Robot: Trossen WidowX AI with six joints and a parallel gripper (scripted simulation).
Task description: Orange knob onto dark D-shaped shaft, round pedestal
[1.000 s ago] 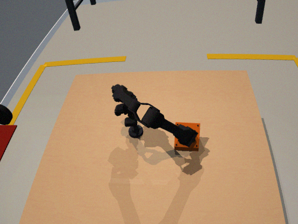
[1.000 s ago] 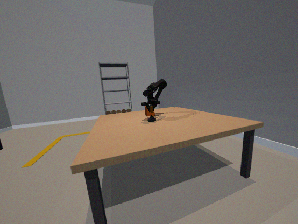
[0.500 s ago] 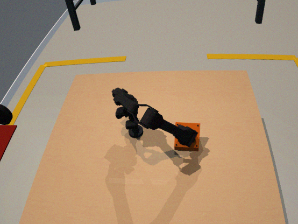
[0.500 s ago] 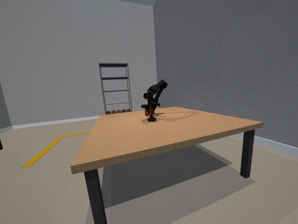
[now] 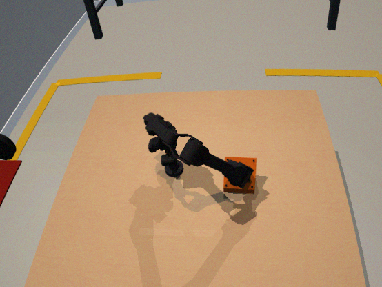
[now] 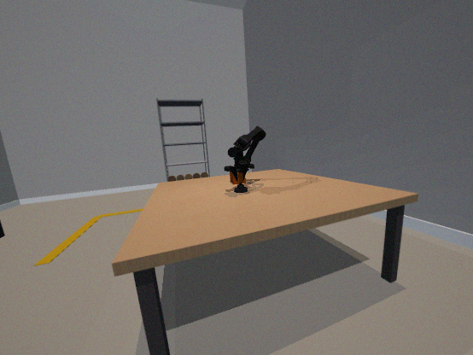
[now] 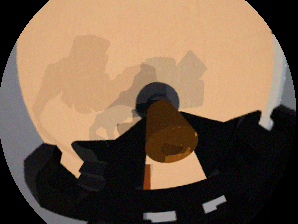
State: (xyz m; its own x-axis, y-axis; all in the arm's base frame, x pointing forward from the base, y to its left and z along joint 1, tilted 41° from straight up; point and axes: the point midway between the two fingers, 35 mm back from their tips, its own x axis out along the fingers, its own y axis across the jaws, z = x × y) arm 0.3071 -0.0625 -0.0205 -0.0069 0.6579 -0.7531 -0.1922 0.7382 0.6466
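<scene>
The orange knob lies 2 cm above my gripper tip. From my gripper tip the other things lie so: pedestal (4 cm below).
</scene>
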